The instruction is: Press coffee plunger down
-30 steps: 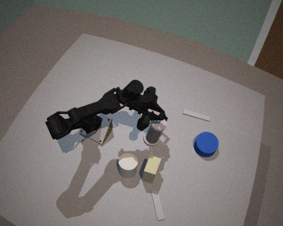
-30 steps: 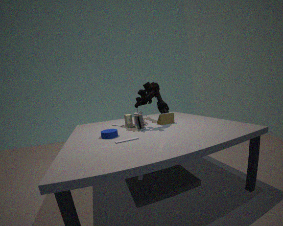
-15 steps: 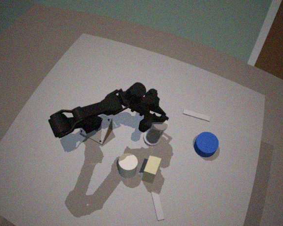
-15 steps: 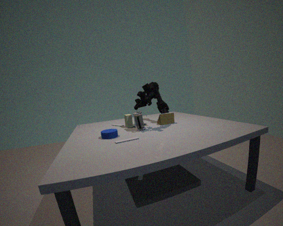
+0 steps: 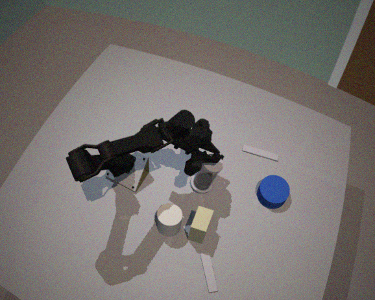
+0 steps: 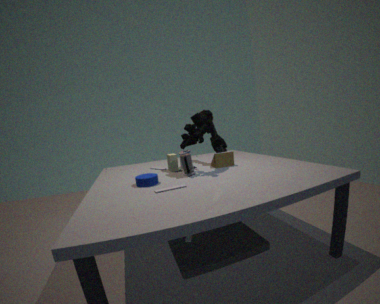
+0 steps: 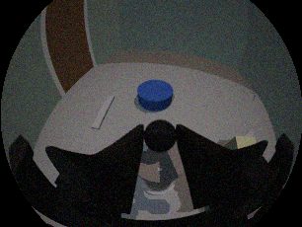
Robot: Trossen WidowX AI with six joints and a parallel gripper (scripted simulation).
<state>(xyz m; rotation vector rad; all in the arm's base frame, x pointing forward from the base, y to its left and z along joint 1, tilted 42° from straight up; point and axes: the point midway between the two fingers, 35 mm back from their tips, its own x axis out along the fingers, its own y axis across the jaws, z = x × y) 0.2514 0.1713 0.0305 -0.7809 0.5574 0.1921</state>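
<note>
Right now the coffee press is 2 cm behind my gripper tip and 9 cm below it. Also, from my gripper tip: blue disc 22 cm ahead, 8 cm to the left, 15 cm below.
</note>
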